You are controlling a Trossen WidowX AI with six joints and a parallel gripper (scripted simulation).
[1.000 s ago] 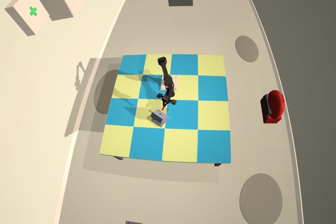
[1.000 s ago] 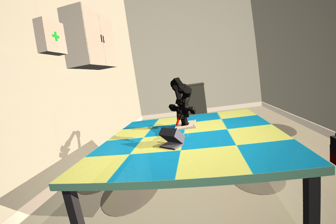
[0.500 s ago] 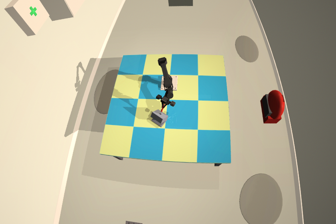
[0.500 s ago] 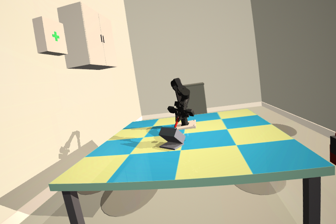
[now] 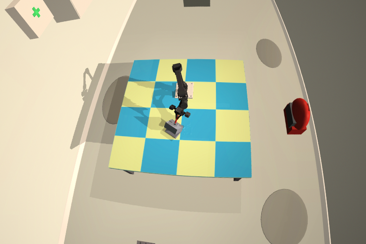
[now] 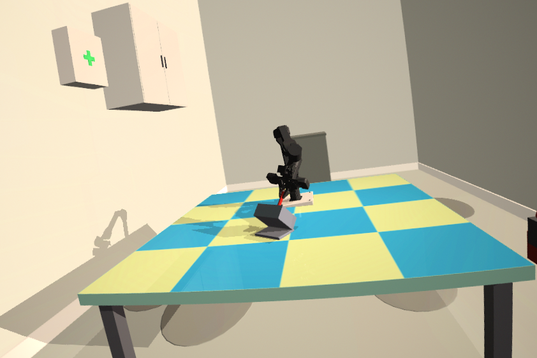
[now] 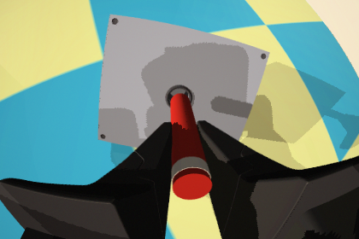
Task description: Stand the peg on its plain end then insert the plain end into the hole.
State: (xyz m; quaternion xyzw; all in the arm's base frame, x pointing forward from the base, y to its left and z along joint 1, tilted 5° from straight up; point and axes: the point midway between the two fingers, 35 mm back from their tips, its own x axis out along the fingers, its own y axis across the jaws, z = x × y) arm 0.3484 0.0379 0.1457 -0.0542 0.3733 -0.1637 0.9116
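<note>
Right now my gripper tip is 60 mm above the grey sloped panel, 50 mm short of it and 20 mm to the left of it. The rest, counted from my gripper tip: red peg 10 mm behind, 10 mm above.
</note>
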